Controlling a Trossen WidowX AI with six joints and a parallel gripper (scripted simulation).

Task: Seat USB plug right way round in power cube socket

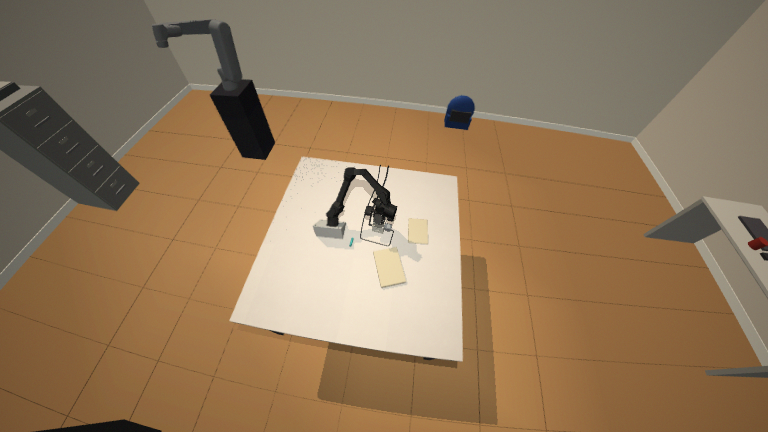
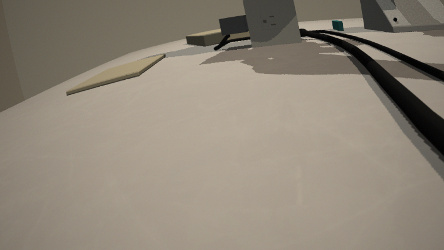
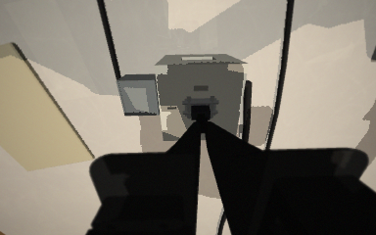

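Now: the black USB plug 10 mm below my gripper tip. Also, from my gripper tip: small teal block 170 mm behind, 140 mm to the right, 90 mm below.
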